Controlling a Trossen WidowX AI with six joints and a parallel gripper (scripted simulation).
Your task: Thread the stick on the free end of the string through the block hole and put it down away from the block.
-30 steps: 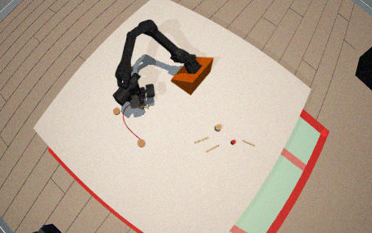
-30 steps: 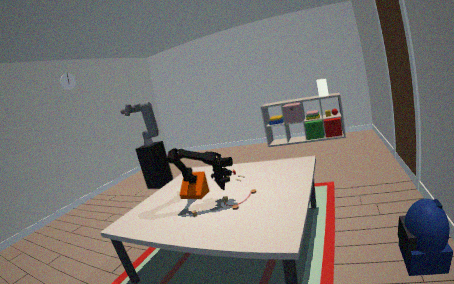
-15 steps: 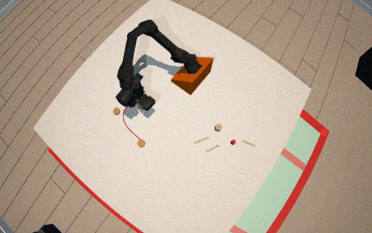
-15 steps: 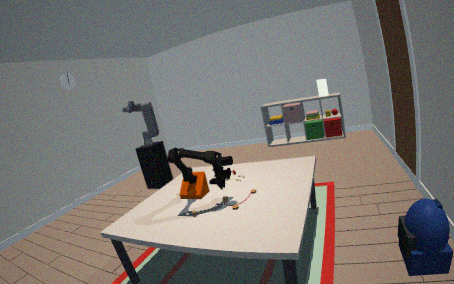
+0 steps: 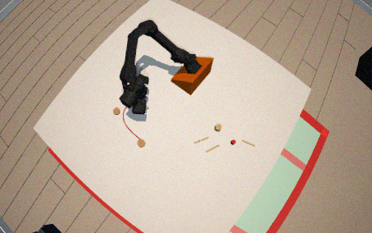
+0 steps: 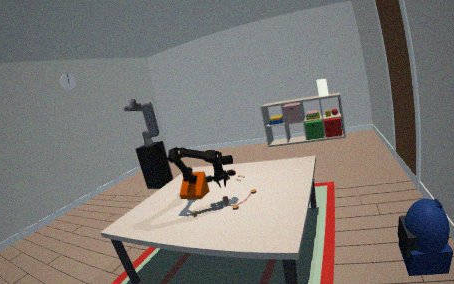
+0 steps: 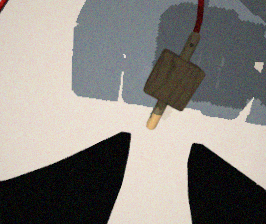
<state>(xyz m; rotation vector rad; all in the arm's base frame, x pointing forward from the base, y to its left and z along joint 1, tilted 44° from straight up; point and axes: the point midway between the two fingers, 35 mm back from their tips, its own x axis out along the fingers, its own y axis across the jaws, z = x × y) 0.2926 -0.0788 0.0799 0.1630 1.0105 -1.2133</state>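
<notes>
Now: the wooden block 8 cm below my gripper tip and 2 cm to the right of it. Round my gripper tip: round wooden button 16 cm ahead, 11 cm to the left, 9 cm below; then thin wooden stick 8 cm below, 3 cm to the right, 1 cm ahead.
</notes>
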